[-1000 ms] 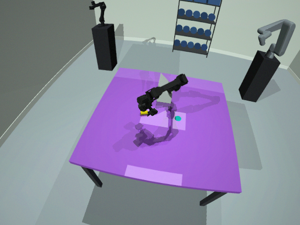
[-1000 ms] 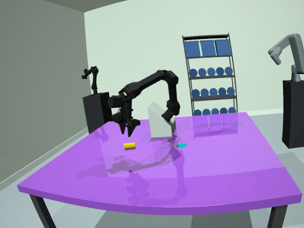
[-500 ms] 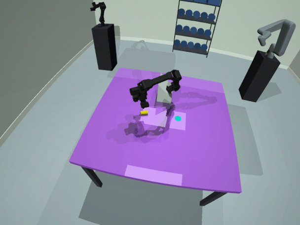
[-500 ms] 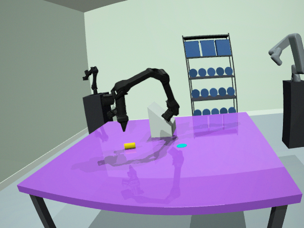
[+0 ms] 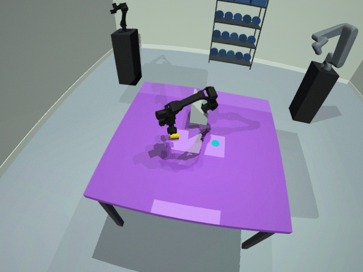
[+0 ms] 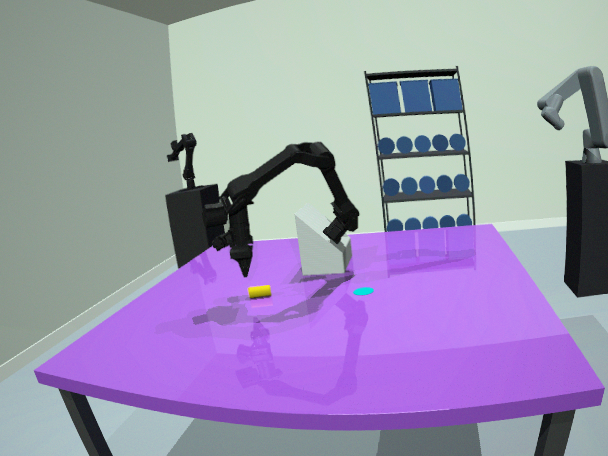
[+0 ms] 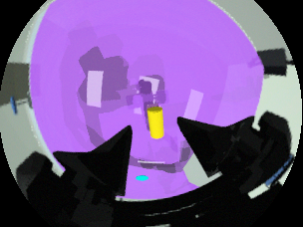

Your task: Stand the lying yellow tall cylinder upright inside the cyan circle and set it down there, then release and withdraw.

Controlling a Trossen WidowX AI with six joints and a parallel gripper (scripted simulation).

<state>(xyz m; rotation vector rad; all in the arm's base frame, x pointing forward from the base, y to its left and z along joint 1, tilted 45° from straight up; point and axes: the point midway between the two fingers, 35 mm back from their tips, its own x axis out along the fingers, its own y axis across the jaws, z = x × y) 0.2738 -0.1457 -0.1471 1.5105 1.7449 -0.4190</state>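
Right now the yellow tall cylinder is 2 cm behind my gripper tip, 3 cm to the left of it and 6 cm below it. Also, from my gripper tip: cyan circle 3 cm behind, 34 cm to the left, 8 cm below.
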